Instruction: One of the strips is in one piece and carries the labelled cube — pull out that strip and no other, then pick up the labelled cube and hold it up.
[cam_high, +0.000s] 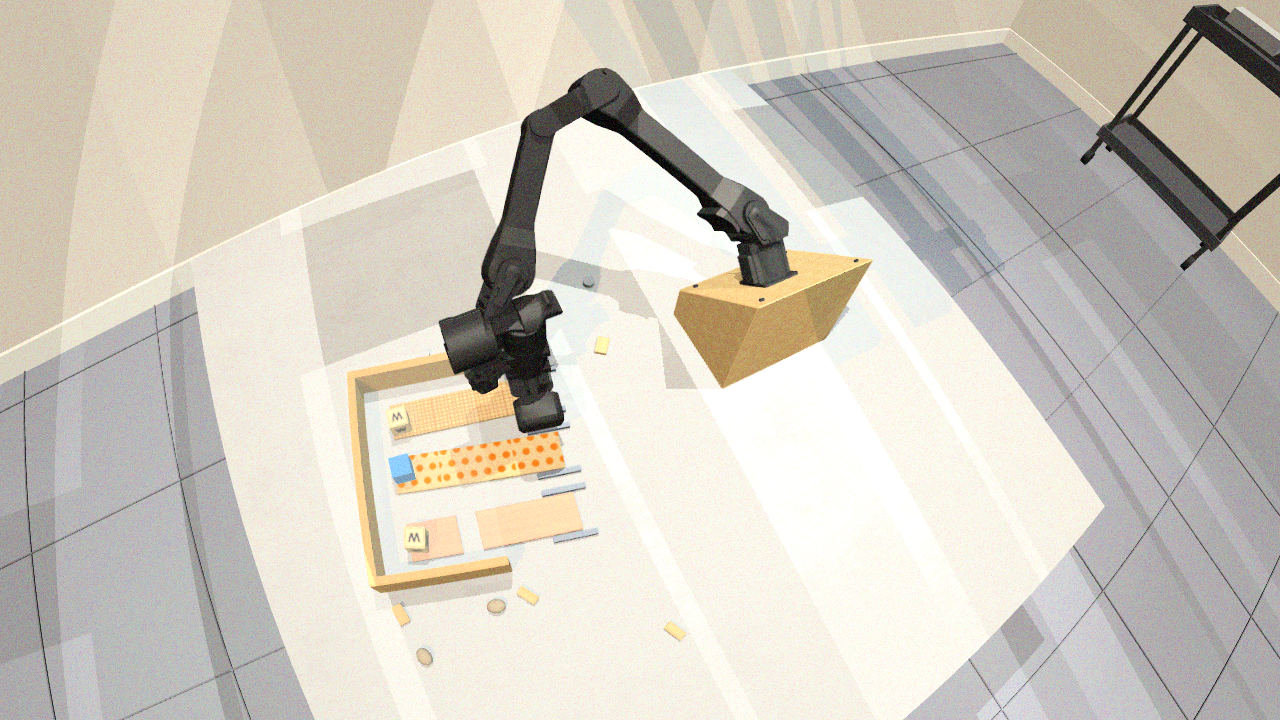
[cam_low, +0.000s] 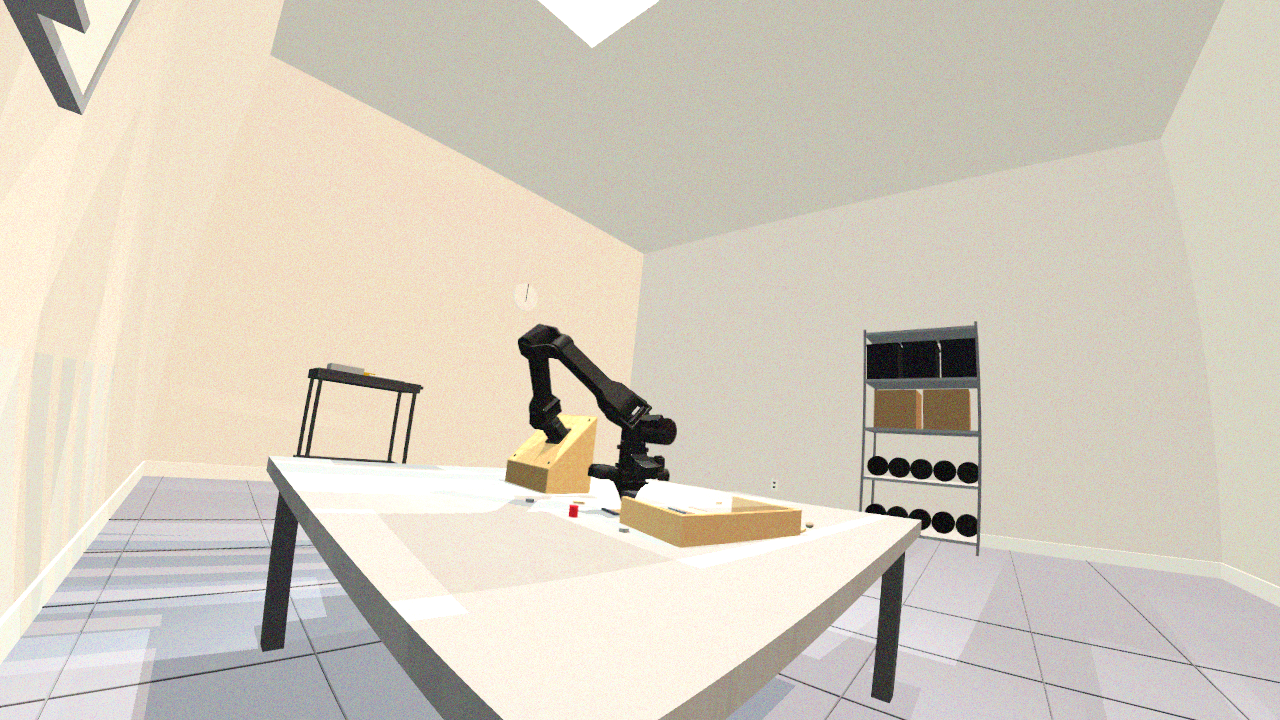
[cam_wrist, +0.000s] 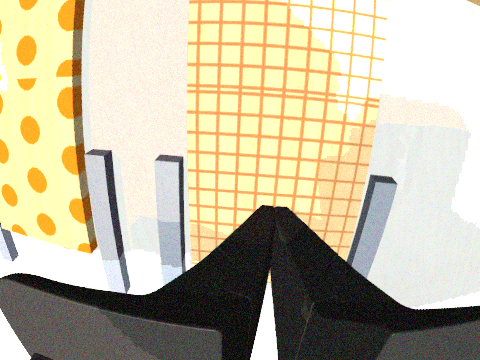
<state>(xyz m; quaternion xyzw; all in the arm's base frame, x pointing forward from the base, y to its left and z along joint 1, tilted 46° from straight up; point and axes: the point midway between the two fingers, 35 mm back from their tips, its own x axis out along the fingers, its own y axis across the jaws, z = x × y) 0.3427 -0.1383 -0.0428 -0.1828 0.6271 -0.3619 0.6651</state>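
Now: gripper tip 20 mm past the small red cylinder, 140 mm to the left of it and 10 mm below it.
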